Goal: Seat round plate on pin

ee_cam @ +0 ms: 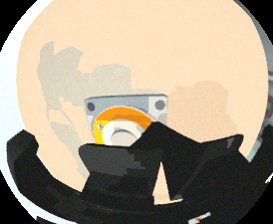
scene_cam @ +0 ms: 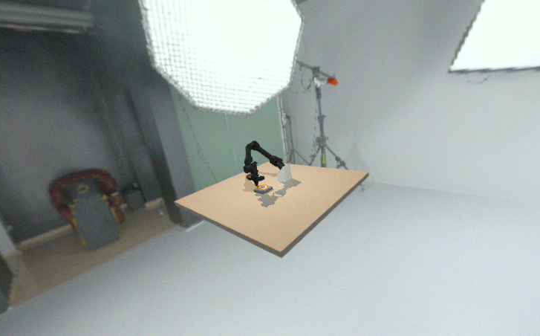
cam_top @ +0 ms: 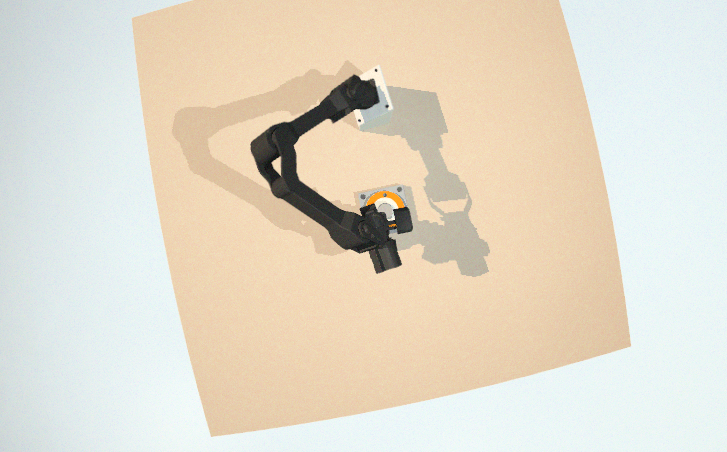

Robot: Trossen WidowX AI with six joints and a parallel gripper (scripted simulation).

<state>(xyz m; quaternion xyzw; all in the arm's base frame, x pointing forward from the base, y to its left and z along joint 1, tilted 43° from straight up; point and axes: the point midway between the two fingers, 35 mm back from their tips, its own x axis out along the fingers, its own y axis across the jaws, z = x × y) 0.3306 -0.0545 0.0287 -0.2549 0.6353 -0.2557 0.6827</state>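
The round plate lies 20 mm to the left of my gripper tip, 20 mm behind it and 10 mm below it.
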